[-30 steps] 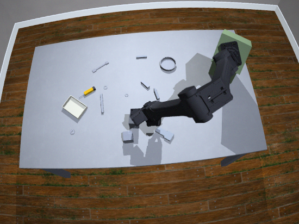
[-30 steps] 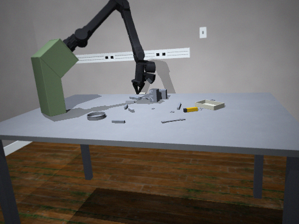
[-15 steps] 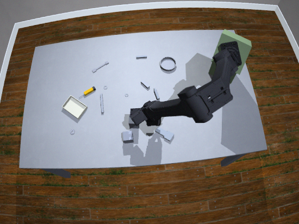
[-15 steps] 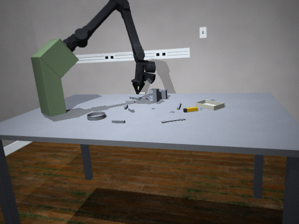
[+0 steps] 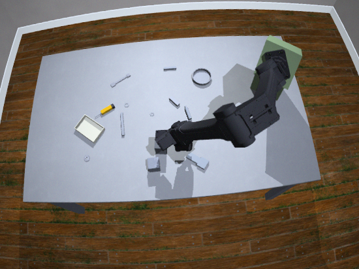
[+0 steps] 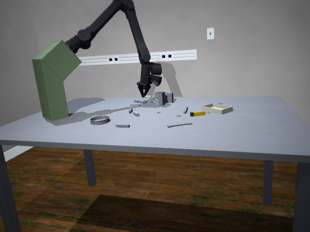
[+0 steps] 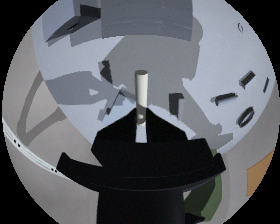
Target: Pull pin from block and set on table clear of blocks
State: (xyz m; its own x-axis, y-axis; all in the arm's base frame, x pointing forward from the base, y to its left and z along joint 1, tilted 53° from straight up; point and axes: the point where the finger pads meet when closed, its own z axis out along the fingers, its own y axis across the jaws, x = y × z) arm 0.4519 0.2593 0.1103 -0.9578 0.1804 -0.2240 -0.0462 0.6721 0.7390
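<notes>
Right now the grey block is 110 mm ahead of my hand and 10 mm below it. Also, from my hand: pale pin (20 mm ahead); long bar (320 mm ahead, 110 mm to the right, 50 mm below); metal ring (400 mm to the right, 50 mm below, 50 mm behind).
</notes>
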